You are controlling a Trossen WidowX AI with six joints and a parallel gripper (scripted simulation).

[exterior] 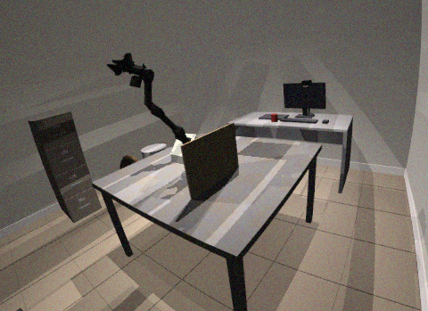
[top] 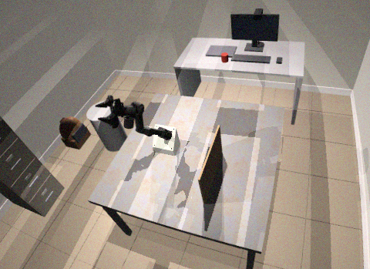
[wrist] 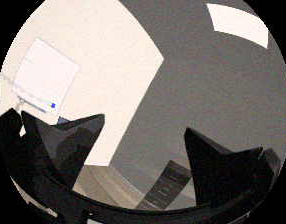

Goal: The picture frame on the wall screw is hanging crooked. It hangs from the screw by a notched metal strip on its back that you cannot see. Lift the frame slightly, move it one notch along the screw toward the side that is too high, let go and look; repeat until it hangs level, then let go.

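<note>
The picture frame lies 630 mm below my gripper tip, 460 mm ahead of it and 300 mm to the left of it. Round my gripper tip: tan board wall 640 mm below, 470 mm ahead, 300 mm to the left.
</note>
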